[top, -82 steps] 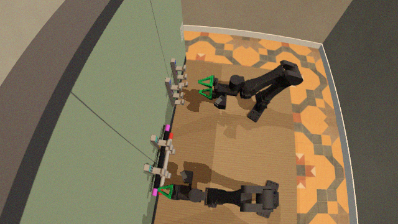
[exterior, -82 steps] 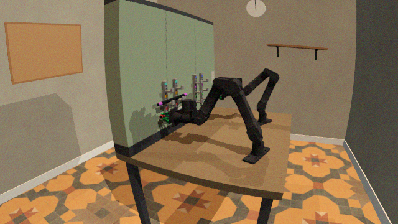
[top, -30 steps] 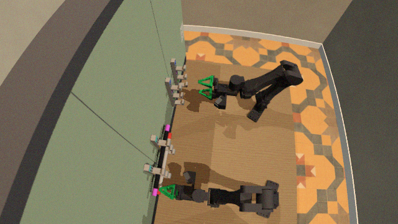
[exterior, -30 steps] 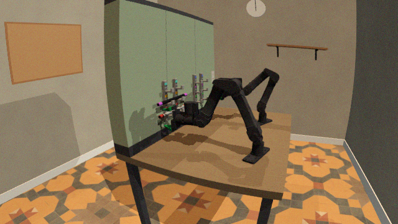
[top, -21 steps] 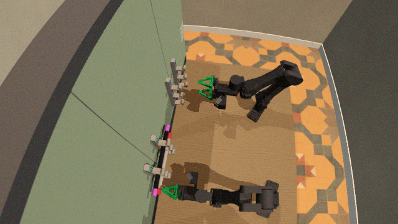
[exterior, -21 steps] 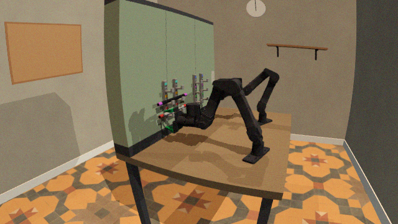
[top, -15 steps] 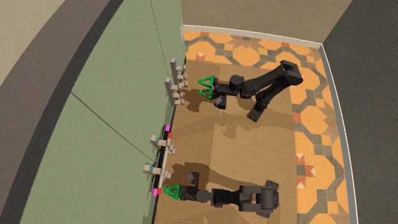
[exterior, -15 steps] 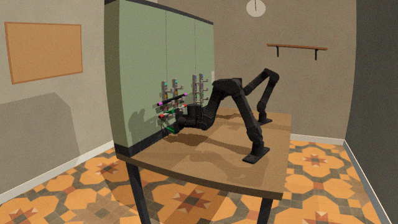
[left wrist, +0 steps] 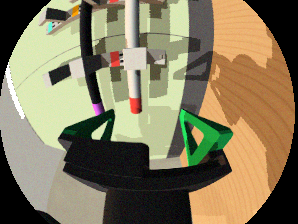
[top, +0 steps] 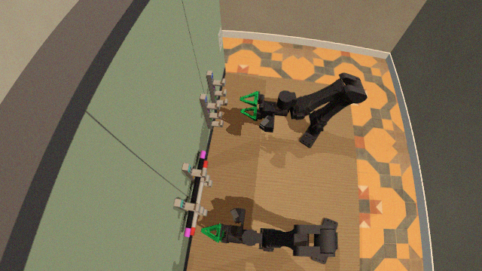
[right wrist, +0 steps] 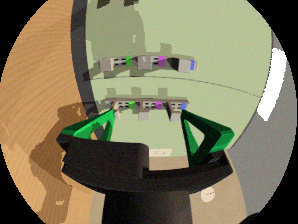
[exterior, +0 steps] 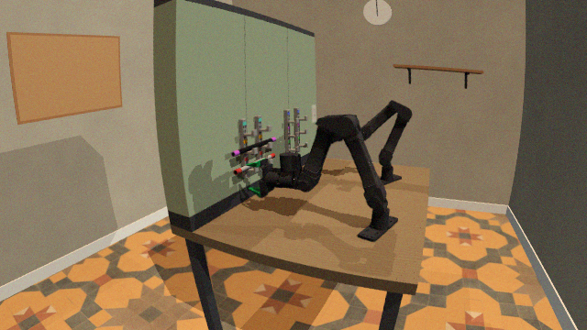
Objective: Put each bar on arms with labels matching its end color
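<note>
The bar lies 14 cm to the right of my left hand, 9 cm above it and 3 cm ahead of it. From my left hand the other things lie so: green wall panel (33 cm to the right, 29 cm above, 11 cm ahead).
</note>
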